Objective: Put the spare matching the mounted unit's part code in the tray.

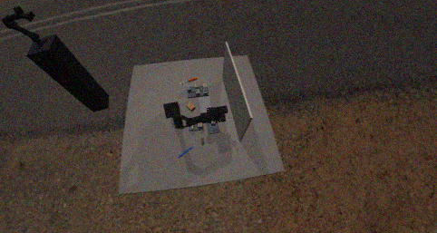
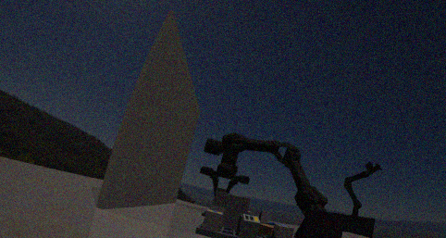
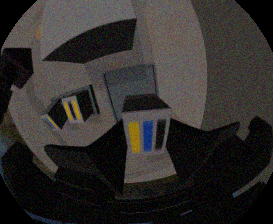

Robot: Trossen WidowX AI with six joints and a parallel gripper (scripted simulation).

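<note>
The tray is 8 cm below my gripper tip. The rest, counted from my gripper tip: blue pen (28 cm behind, 15 cm to the right, 8 cm below); then white upright panel (22 cm ahead, 15 cm to the left, 14 cm above).
</note>
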